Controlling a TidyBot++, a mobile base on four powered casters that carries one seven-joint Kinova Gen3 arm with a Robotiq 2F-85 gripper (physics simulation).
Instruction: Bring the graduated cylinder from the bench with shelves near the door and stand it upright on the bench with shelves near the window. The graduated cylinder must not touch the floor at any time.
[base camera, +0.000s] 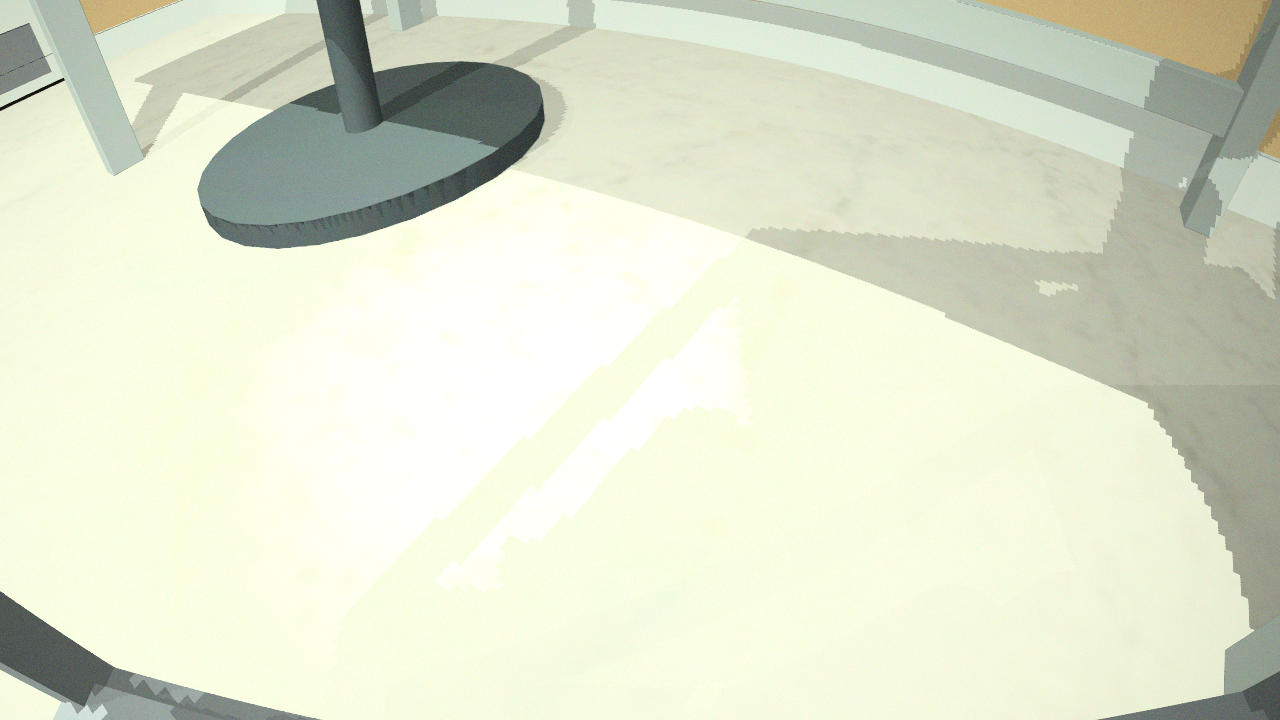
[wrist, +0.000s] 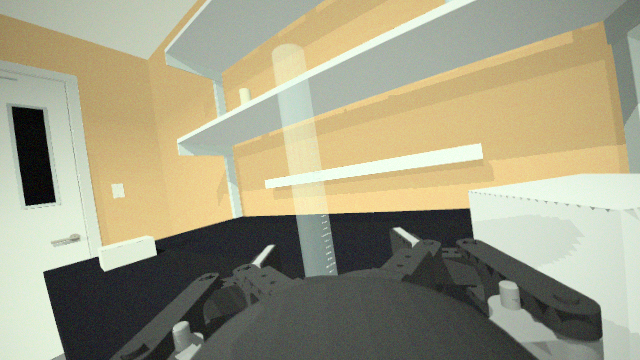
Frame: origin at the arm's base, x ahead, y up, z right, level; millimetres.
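Where they show: gripper, fingertip midpoint: (wrist: 335, 249).
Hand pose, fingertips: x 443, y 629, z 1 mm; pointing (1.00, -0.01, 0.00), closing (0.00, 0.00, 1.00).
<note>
Things, the pixels of their top centre, and the offset from my fingertips. "spot": a spot on its surface instead. Level surfaces: height alone.
- clear graduated cylinder, top centre: (wrist: 287, 54) dx +112, dy +223, dz -24 mm
- bench with shelves, surface height: dy -112 mm
- large white box, top centre: (wrist: 594, 185) dx -1, dy +18, dz +205 mm
- small white box, top centre: (wrist: 126, 242) dx +426, dy -54, dz -642 mm
- lower shelf, surface height: dy +326 mm
- round stool base, top centre: (base camera: 364, 124) dx +393, dy -996, dz -388 mm
- bench leg, surface spot: (base camera: 89, 98) spot: dx +424, dy -896, dz -872 mm
The clear graduated cylinder (wrist: 303, 150) stands upright, leaning slightly in the wrist view, on the black top of the bench with shelves (wrist: 200, 245) near the door (wrist: 60, 220). Its graduation marks show low on its side; its foot is hidden behind the gripper body. My gripper (wrist: 335, 249) is open, its fingertips spread to either side of the cylinder's lower part in the picture. Both fingers look apart from the cylinder; whether it is between them or just beyond them is hard to tell. The bench near the window cannot be made out.
A large white box (wrist: 525, 240) stands close on the right, and a small white box (wrist: 127, 253) at the bench's left. The lower shelf (wrist: 425, 65) passes behind the cylinder's upper part. In the base view, a round stool base (base camera: 286, 170) stands near a bench leg (base camera: 89, 98).
</note>
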